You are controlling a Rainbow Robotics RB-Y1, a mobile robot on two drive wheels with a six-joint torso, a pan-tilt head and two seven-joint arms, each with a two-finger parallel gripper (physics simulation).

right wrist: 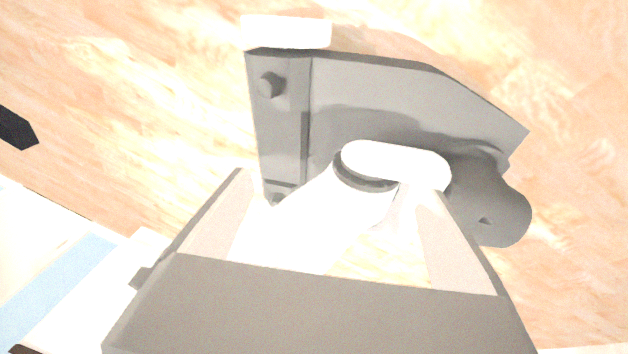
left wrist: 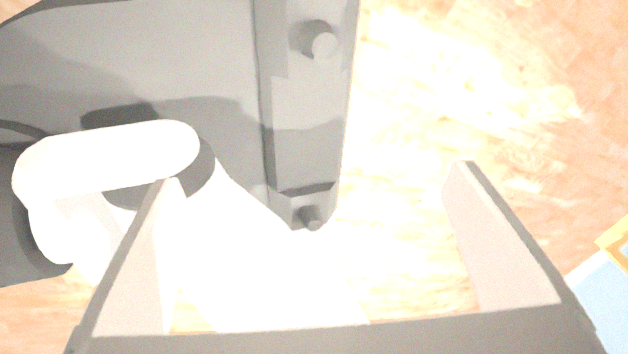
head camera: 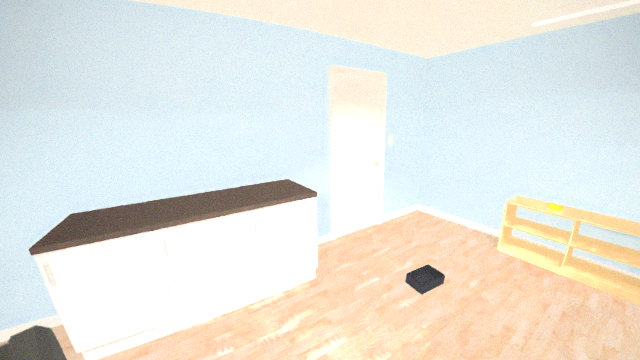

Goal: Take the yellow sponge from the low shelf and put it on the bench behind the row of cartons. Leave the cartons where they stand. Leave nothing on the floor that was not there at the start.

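Places are measured from the robot's base along level axes (x right, y back, z down), in metres.
Where they show: left gripper, fingertip midpoint: (left wrist: 316, 187); right gripper, fingertip midpoint: (right wrist: 334, 189).
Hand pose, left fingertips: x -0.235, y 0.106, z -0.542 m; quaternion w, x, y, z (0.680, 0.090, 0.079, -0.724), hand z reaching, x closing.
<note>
After its pixels a point has its place.
The yellow sponge (head camera: 554, 207) @[x 0.827, y -2.843, z -0.636 m] lies on the top board of the low wooden shelf (head camera: 605, 218) @[x 1.220, y -2.785, z -0.611 m] at the right of the head view. A corner of the shelf (left wrist: 611, 239) @[x 1.415, y -2.432, z -0.066 m] also shows at the right edge of the left wrist view. A long white cabinet with a dark brown top (head camera: 185, 207) @[x -1.740, y -0.574, z -0.911 m] stands at the left; whether it is the bench, I cannot tell. The row of cartons does not show in these views. My left gripper (left wrist: 316, 187) @[x -0.235, y 0.106, z -0.542 m] is open and empty, far from the sponge. My right gripper (right wrist: 334, 189) @[x 0.217, y 0.176, z -0.534 m] is open and empty too.
A black open box (head camera: 425, 279) @[x -0.250, y -1.937, z -0.004 m] (right wrist: 17, 129) @[x -0.264, y -1.718, z -0.064 m] lies on the wooden floor (head camera: 360, 310) @[x -0.633, y -1.267, z 0.000 m] between the cabinet and the shelf. A white door (head camera: 356, 150) @[x -1.283, y -2.520, z -1.133 m] is in the blue wall behind. Part of my left arm (head camera: 36, 345) @[x -0.212, y 0.171, z -1.374 m] shows at the lower left of the head view.
</note>
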